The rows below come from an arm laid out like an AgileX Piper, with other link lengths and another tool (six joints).
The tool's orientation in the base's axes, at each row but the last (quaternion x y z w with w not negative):
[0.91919, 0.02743, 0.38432, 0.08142]
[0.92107, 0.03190, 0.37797, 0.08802]
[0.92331, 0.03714, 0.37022, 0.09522]
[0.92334, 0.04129, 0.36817, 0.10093]
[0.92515, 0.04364, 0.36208, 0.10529]
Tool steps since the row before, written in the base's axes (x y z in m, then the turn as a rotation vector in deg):
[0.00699, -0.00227, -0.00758, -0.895, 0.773, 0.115]
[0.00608, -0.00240, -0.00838, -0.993, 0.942, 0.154]
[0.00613, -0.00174, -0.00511, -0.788, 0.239, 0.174]
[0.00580, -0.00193, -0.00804, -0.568, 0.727, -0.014]
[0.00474, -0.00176, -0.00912, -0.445, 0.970, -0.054]
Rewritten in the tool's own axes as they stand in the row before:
[-0.00066, 0.00086, 0.01050, -0.461, -0.731, -0.815]
[-0.00176, 0.00075, 0.01045, -0.483, -0.889, -0.935]
[0.00073, 0.00065, 0.00811, -0.419, -0.197, -0.703]
[-0.00148, 0.00015, 0.00999, -0.312, -0.714, -0.494]
[-0.00282, -0.00033, 0.01003, -0.210, -0.959, -0.422]

